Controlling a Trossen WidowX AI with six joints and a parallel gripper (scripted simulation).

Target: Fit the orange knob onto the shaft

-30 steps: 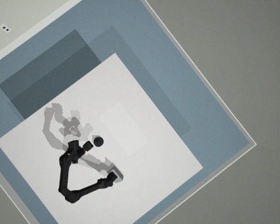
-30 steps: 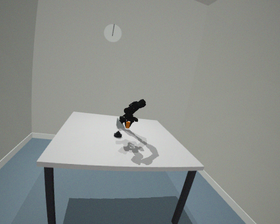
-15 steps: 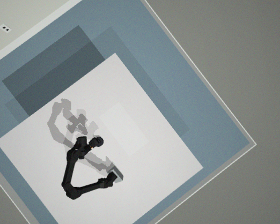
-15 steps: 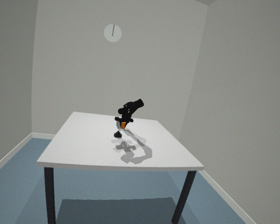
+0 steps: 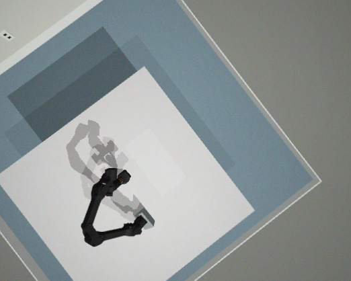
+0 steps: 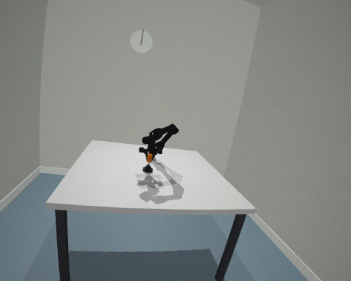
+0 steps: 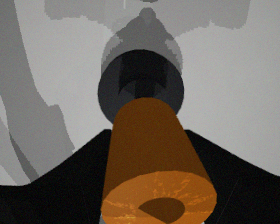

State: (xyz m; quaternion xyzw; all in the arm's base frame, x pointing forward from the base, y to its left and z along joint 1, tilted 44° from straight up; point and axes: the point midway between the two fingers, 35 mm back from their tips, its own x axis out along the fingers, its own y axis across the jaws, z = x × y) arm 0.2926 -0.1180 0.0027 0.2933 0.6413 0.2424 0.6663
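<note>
The pedestal lies 60 mm below my gripper tip. The rest, counted from my gripper tip: orange knob: 20 mm above.
</note>
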